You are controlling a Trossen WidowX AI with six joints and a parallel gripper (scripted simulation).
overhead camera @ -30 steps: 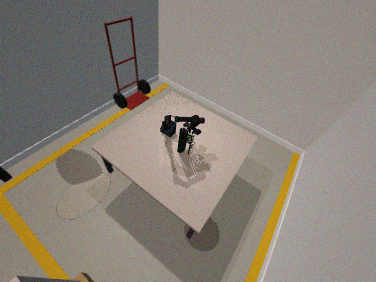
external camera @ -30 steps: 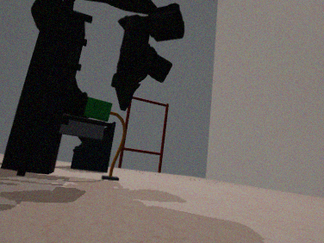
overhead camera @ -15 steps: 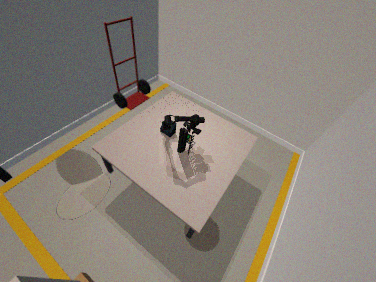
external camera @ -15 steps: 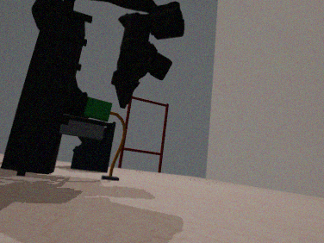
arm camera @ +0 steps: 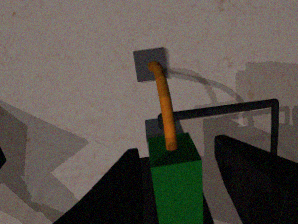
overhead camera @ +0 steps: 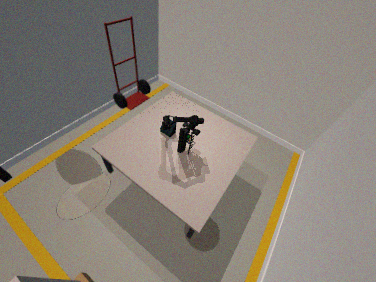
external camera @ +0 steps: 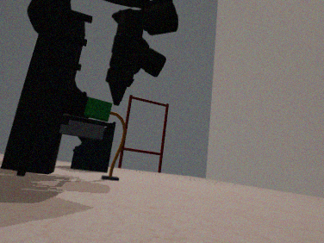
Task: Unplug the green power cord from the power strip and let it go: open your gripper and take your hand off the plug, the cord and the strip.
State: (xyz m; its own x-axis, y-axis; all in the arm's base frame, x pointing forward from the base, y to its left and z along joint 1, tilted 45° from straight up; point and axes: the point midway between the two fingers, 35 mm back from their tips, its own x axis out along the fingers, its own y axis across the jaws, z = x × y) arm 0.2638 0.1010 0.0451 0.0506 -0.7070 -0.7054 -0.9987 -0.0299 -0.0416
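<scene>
Right now the green plug is 5 cm to the right of my gripper tip and 1 cm below it.
</scene>
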